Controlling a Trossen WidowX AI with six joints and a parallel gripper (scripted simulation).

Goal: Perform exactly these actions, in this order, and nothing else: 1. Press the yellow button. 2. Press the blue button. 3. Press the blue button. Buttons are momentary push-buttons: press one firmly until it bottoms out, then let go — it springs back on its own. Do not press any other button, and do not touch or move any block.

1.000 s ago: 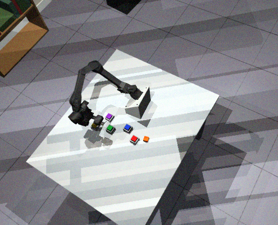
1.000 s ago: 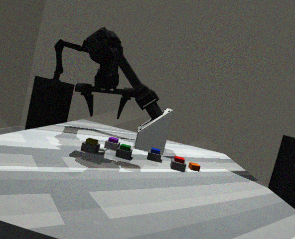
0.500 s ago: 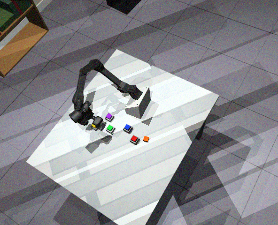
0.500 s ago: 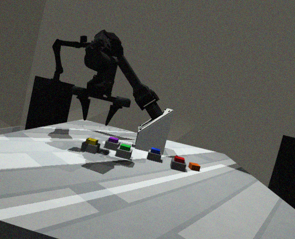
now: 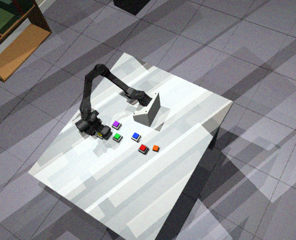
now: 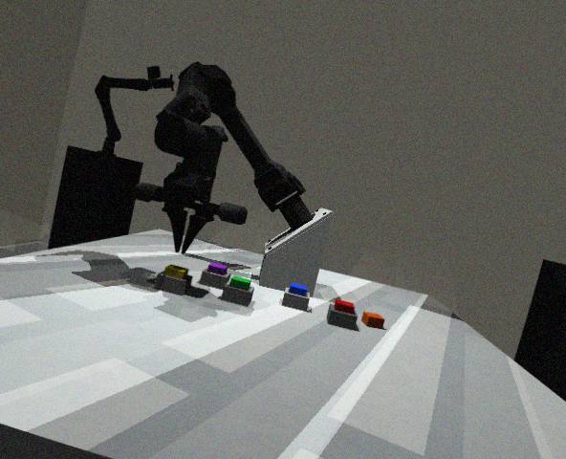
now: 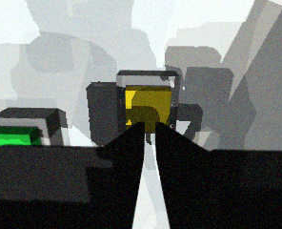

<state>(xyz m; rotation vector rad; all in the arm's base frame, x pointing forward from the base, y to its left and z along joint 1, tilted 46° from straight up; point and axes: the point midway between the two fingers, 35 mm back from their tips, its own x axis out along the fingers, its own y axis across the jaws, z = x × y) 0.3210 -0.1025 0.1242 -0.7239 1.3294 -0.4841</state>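
My gripper tip is now 3 cm above the yellow button. Round my gripper tip: purple button: 11 cm behind, 4 cm to the left, 3 cm below; green button: 5 cm behind, 10 cm to the left, 3 cm below; blue button: 12 cm behind, 20 cm to the left, 3 cm below.
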